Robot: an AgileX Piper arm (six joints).
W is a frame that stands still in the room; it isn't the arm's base.
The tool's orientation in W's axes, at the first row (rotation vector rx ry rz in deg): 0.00 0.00 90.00
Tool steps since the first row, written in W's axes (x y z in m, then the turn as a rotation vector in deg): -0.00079 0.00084 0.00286 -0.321 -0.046 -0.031; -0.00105 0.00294 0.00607 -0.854 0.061 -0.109; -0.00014 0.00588 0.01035 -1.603 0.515 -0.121; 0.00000 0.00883 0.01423 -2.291 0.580 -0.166; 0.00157 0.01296 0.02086 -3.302 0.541 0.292; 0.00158 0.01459 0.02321 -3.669 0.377 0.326
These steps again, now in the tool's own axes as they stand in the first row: 0.00084 0.00079 0.00286 -0.046 0.321 -0.031; 0.00294 0.00105 0.00607 0.061 0.854 -0.109; 0.00588 0.00014 0.01035 0.515 1.603 -0.121; 0.00883 0.00000 0.01423 0.580 2.291 -0.166; 0.01296 -0.00157 0.02086 0.541 3.302 0.292; 0.01459 -0.00158 0.02321 0.377 3.669 0.326
